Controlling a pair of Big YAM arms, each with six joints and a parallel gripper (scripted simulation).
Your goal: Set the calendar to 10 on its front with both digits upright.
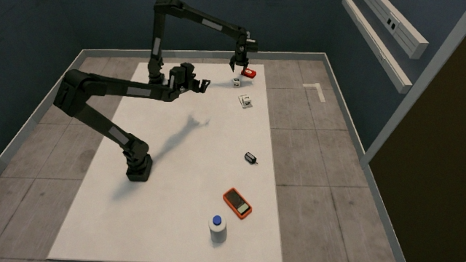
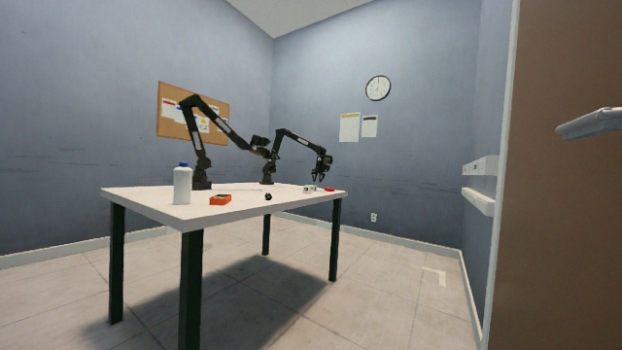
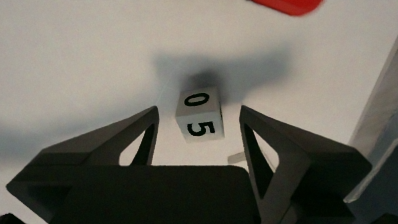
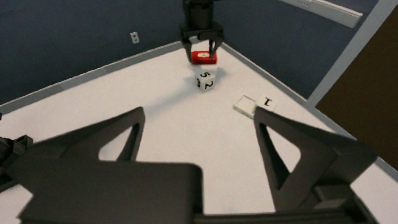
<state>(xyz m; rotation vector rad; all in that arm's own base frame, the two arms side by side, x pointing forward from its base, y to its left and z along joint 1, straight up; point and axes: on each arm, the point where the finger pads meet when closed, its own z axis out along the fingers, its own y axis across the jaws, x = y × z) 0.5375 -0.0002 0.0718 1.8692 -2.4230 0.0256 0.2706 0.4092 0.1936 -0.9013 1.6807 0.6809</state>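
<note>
Right now the red box is 90 mm ahead of my left hand, 80 mm to the left of it and 60 mm below it. Round my left hand: black object 630 mm to the right, 60 mm below; then orange device 840 mm to the right, 100 mm behind, 60 mm below.
</note>
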